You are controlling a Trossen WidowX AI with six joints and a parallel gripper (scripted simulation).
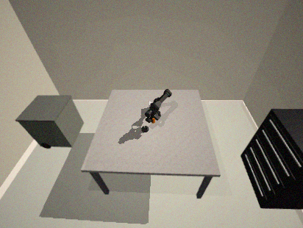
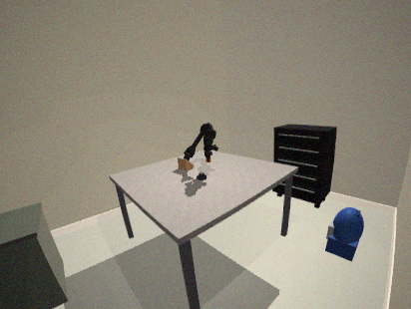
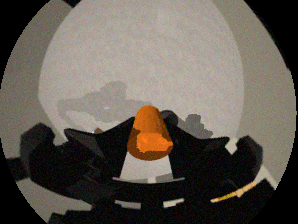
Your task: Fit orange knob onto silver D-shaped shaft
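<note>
Right now the dark round pedestal is 10 cm to the right of my gripper tip, 9 cm below it and 2 cm ahead of it. Also, from my gripper tip: orange knob 3 cm above.
</note>
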